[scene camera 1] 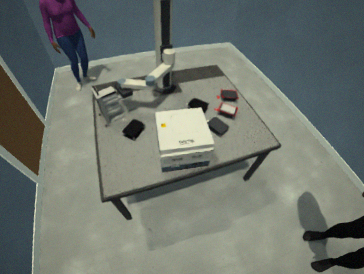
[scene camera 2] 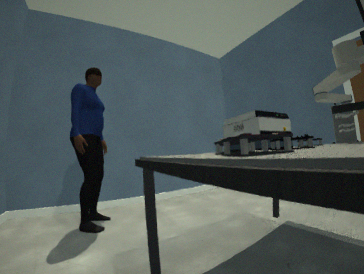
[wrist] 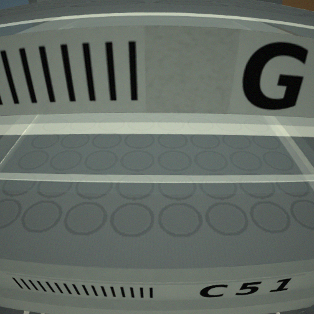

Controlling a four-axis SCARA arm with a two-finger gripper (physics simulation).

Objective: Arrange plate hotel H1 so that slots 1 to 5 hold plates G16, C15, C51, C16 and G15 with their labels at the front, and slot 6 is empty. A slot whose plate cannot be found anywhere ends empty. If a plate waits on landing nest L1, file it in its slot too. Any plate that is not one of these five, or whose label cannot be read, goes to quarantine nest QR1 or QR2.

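Note:
Plate hotel H1 [scene camera 1: 111,111] [scene camera 2: 345,131] stands at the table's left rear in scene camera 1. A pale plate [scene camera 1: 106,91] lies at its top. In the wrist view plate C51 [wrist: 150,250] lies level, its label facing front at the bottom. Close above it a plate whose label begins with G [wrist: 190,70] crosses the view; the rest of that label is cut off. My gripper [scene camera 1: 121,92] is at the hotel's front, shut on plate C51. Its fingertips are hidden in the wrist view. Lower slots are too blurred to read in scene camera 1.
A large white instrument [scene camera 1: 184,131] [scene camera 2: 257,124] stands mid-table. Black nests [scene camera 1: 133,129] [scene camera 1: 198,104] and a dark grey block [scene camera 1: 218,126] stand around it. Two red-edged nests [scene camera 1: 229,94] [scene camera 1: 220,109] are at the right; the nearer holds a pale plate [scene camera 1: 228,109]. People stand beyond the table.

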